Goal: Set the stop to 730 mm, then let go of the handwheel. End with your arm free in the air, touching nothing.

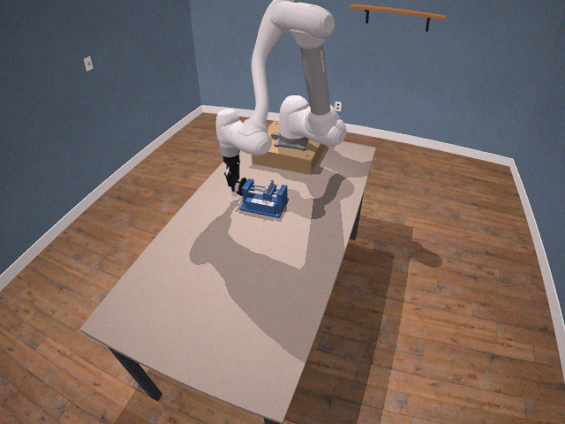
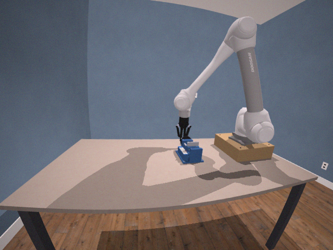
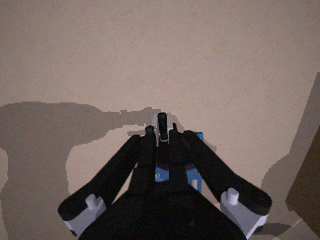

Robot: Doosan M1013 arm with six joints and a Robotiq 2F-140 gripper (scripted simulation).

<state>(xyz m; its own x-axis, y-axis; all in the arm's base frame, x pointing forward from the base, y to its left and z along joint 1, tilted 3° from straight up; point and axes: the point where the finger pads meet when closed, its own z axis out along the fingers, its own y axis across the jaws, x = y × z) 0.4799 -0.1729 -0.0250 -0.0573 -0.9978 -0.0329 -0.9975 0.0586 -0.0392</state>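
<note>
Right now the black handwheel is 2 cm to the left of my hand and 1 cm below it. The rest, counted from my hand: grey stop block (17 cm to the left, 3 cm above).
</note>
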